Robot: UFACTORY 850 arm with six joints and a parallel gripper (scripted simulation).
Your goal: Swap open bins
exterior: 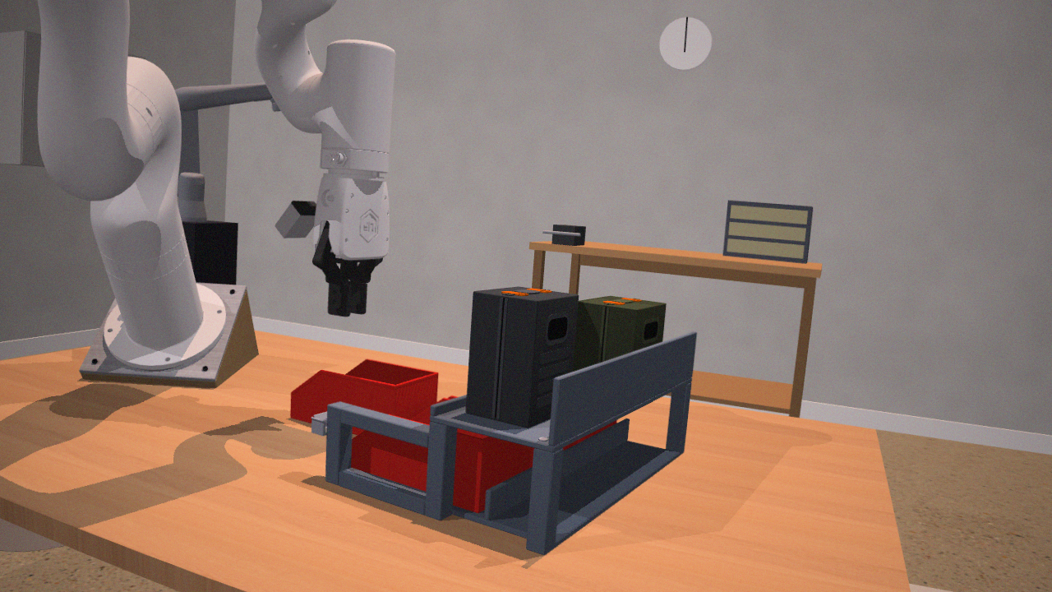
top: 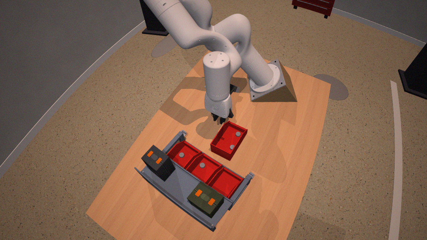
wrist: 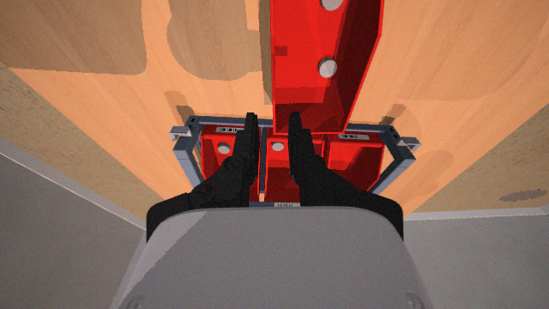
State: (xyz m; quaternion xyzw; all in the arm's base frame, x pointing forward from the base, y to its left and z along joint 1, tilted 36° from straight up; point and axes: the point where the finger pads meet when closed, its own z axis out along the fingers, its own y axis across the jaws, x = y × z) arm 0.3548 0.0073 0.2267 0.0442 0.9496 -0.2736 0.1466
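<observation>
My hand is 120 mm short of the shelf front lip, 20 mm to the right of it and 170 mm above it. Round my hand: grey back panel 380 mm ahead, 50 mm to the right, 40 mm below; then black case 270 mm ahead, 140 mm to the right, 10 mm below; then green case 340 mm ahead, 80 mm to the left, 20 mm below.
</observation>
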